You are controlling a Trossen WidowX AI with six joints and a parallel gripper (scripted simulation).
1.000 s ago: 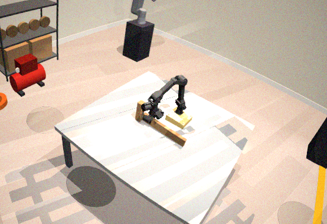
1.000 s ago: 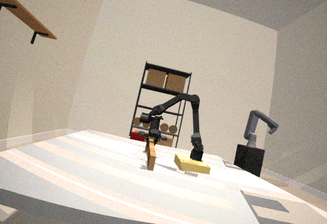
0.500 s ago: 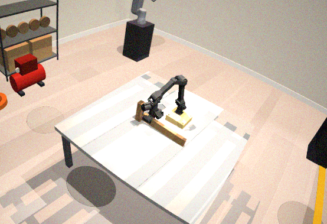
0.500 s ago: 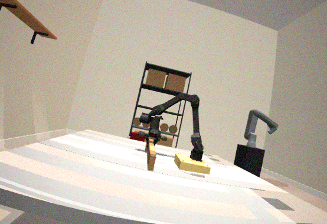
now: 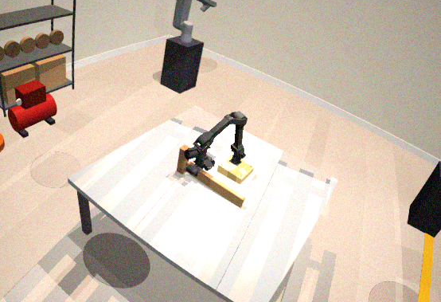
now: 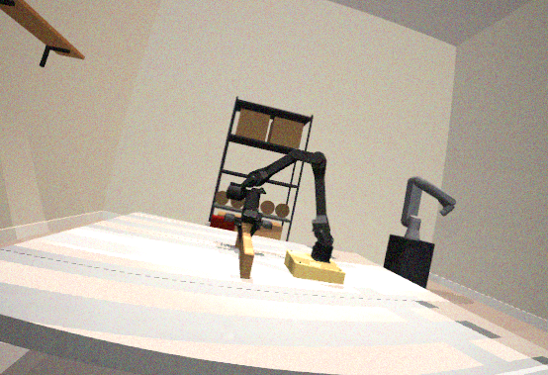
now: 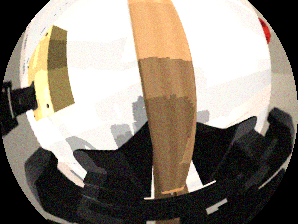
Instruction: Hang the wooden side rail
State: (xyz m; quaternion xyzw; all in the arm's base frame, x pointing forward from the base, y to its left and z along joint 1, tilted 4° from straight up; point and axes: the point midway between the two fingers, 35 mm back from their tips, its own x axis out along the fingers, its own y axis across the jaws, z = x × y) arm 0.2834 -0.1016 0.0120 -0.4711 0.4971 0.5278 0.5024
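My gripper tip is 11 cm to the left of the wooden headboard post and 4 cm below it.
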